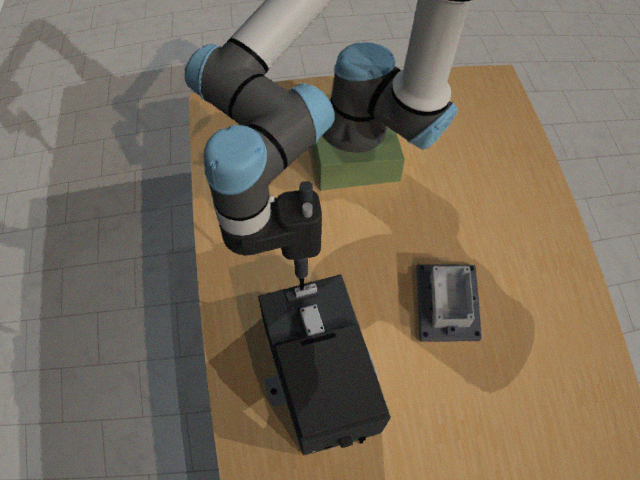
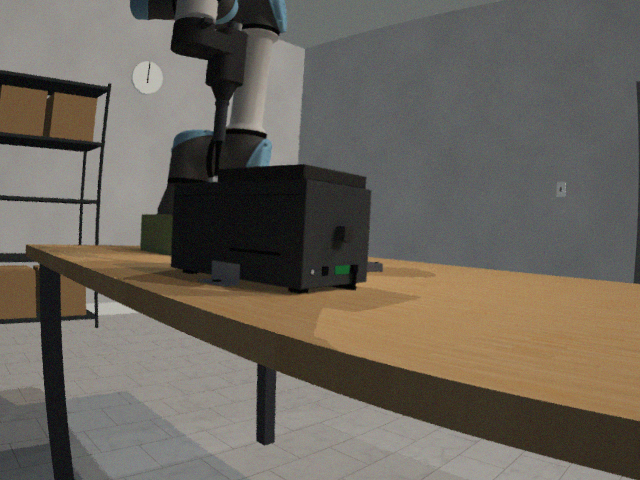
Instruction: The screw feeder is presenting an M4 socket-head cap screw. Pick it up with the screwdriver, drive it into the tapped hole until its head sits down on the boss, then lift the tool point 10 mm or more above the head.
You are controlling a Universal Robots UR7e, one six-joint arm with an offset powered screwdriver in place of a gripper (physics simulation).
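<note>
The black screw feeder stands on the table, with a small silver pick-up block at its far end. My screwdriver points straight down, its tip at the silver block and seemingly touching it or just above it. The M4 screw is too small or hidden at the tip, so I cannot tell whether it is on the bit. A light grey open box with corner bosses sits on a dark base plate to the right of the feeder. Which hole is the tapped one cannot be told.
A light plate lies on the feeder's top near the silver block. A dark bracket sticks out from the feeder's left side. The arm's green base block stands at the back of the wooden table.
</note>
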